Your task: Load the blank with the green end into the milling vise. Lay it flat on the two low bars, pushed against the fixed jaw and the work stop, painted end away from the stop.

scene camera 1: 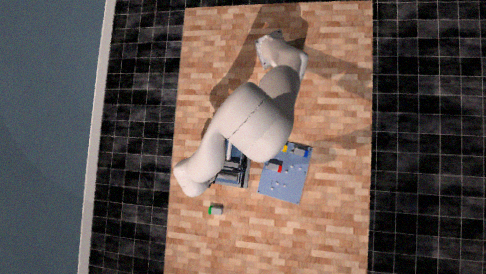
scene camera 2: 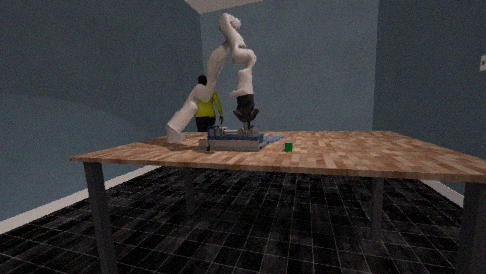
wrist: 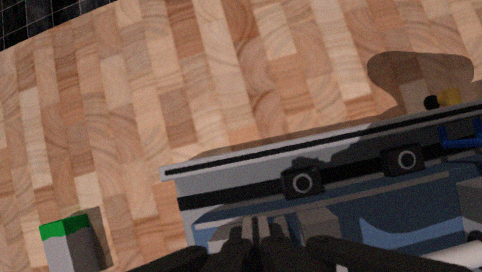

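The blank with the green end [scene camera 1: 216,210] [scene camera 2: 288,147] [wrist: 67,245] lies on the table, apart from the vise and beyond its end. In the wrist view its green end points up the picture. The milling vise [scene camera 1: 232,176] [scene camera 2: 232,144] [wrist: 360,200] has a blue body on a grey base; the arm covers part of it in scene camera 1. My gripper [scene camera 2: 247,125] [wrist: 256,232] is shut and empty, its fingertips low over the jaw end of the vise. The fingers hide much of the jaws; the two low bars and work stop cannot be made out clearly.
A blue board [scene camera 1: 287,192] beside the vise holds blanks with a red end [scene camera 1: 275,166] and a blue end [scene camera 1: 301,150], plus a yellow end [scene camera 1: 285,148]. Black clamps [wrist: 302,183] sit along the vise base. A yellow-and-black part [wrist: 449,97] lies beside it. A person [scene camera 2: 205,109] stands behind the table.
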